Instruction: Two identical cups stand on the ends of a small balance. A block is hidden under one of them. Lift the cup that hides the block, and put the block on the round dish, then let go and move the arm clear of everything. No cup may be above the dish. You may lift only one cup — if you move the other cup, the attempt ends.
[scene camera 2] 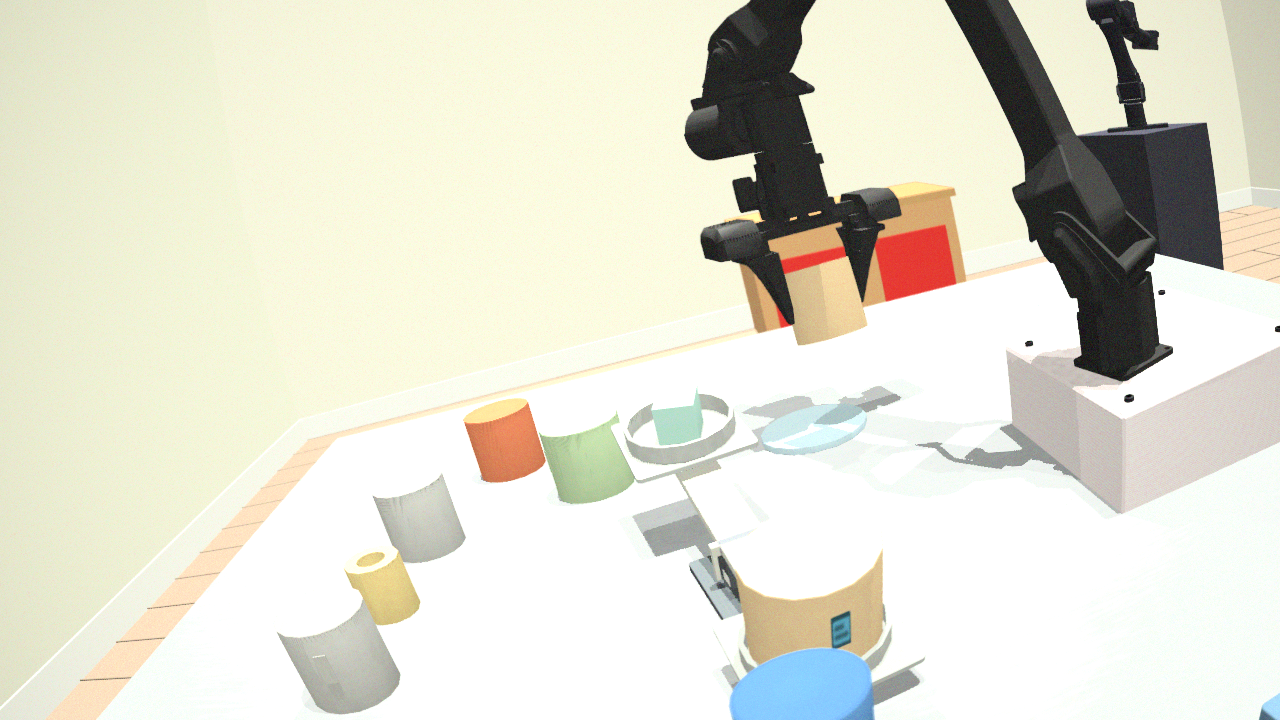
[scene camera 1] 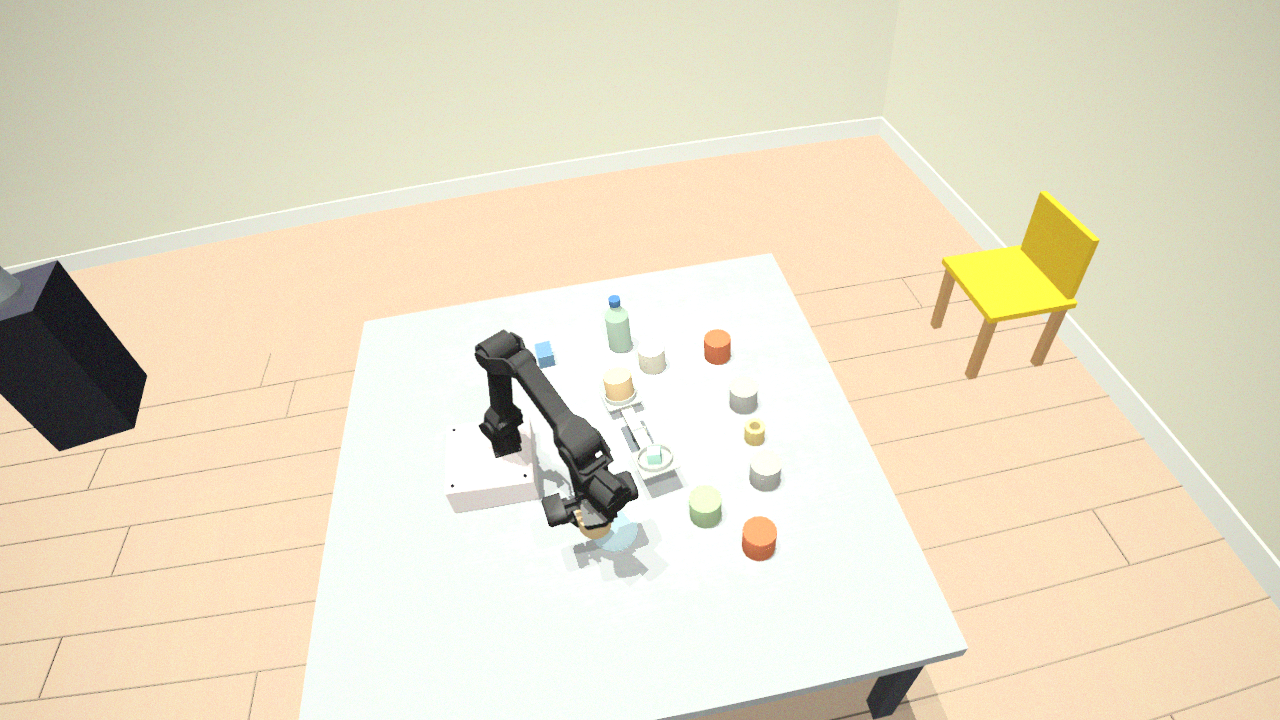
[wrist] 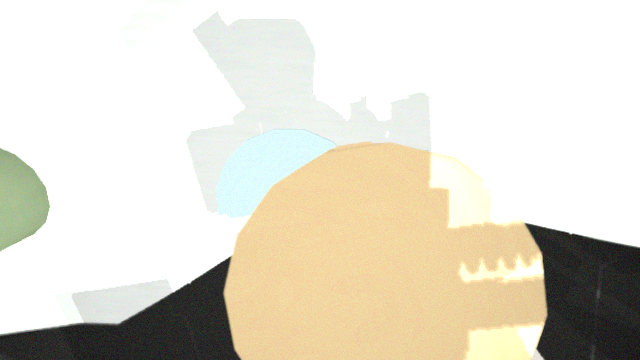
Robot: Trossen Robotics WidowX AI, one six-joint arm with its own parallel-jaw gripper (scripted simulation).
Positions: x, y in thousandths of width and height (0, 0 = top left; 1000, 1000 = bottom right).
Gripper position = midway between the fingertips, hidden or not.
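The gripper can be seen in the wrist view (565, 660), and it appears in scene camera 1 (464, 723) and scene camera 2 (646, 434) as well.
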